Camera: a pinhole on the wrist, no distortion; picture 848 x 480 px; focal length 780.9 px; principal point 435.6 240.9 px. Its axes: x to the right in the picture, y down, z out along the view. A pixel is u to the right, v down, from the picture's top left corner.
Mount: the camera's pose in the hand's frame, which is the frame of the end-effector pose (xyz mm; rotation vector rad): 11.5 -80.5 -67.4 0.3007 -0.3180 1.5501
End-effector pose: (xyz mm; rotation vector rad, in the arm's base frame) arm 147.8 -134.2 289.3 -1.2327 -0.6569 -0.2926
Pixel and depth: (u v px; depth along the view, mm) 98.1 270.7 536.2
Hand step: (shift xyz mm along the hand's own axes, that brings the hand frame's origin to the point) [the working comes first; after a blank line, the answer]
In the camera's frame: -231.7 20.5 536.2

-13.7 -500.4 338.4
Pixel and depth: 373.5 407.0 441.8
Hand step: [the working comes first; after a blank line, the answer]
In the camera's frame: -35.1 94.0 441.8

-87.0 -282.6 325.9
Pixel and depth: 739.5 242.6 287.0
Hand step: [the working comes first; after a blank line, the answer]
In the camera's frame: 111.7 0.6 287.0

7.5 -87.6 240.5
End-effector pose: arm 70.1 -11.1 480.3 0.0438 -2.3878 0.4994
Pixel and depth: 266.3 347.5 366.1
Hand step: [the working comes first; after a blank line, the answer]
In the camera's frame: -79.4 50.0 366.1

-42.0 -294.4 239.6
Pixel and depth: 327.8 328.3 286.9
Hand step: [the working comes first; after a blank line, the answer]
In the camera's frame: -39.6 32.1 286.9

-23.5 -227.3 181.9
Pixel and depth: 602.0 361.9 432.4
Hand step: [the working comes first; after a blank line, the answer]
In the camera's frame: 92.1 67.0 432.4

-60.3 -161.5 366.5
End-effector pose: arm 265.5 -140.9 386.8 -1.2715 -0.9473 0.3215
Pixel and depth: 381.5 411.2 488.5
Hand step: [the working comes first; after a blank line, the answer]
In the camera's frame: -33.8 106.5 488.5

-100.0 -299.3 369.4
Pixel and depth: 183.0 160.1 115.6
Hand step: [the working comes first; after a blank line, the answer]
In the camera's frame: -37.4 -12.0 115.6

22.4 -159.4 25.1
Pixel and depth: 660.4 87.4 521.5
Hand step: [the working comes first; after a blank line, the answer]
In the camera's frame: 150.1 -102.5 521.5

108.0 -142.3 472.9
